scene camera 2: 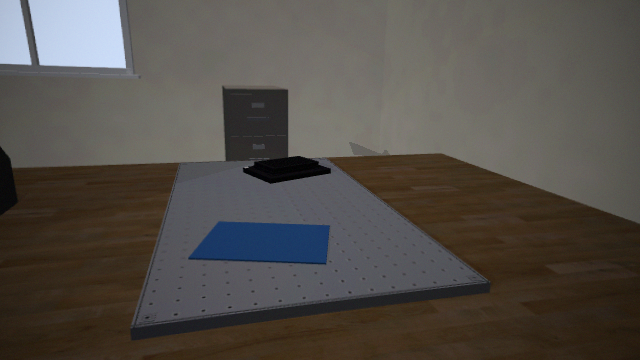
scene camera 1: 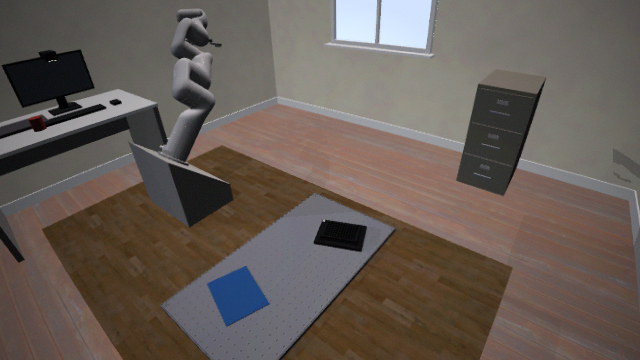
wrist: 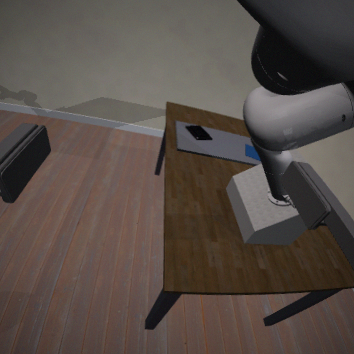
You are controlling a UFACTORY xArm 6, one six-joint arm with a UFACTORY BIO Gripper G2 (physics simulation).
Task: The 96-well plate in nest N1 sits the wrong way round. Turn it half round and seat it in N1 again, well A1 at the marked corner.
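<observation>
A black 96-well plate [scene camera 1: 343, 231] [scene camera 2: 287, 163] lies flat in the black nest N1 [scene camera 1: 338, 245] [scene camera 2: 272, 177], near the far end of the grey perforated board [scene camera 1: 295, 270] [scene camera 2: 215, 200] [wrist: 220, 148]. A small pale mark shows at one nest corner. Well A1 cannot be made out. In the wrist view plate and nest merge into one small dark block. My gripper [scene camera 1: 215, 44] [wrist: 166, 179] is open and empty, high above the table and far from the plate. Its two fingers stand wide apart at the sides of the wrist view.
A flat blue square [scene camera 1: 238, 296] [scene camera 2: 262, 243] [wrist: 252, 152] lies on the board. The arm stands on a grey wedge base [scene camera 1: 202, 195] [wrist: 260, 210] on the wooden table [scene camera 1: 425, 300] [scene camera 2: 525, 250] [wrist: 200, 240]. A desk [scene camera 1: 120, 102] with a monitor [scene camera 1: 47, 77], and a filing cabinet [scene camera 1: 495, 135] [scene camera 2: 256, 125], stand farther off.
</observation>
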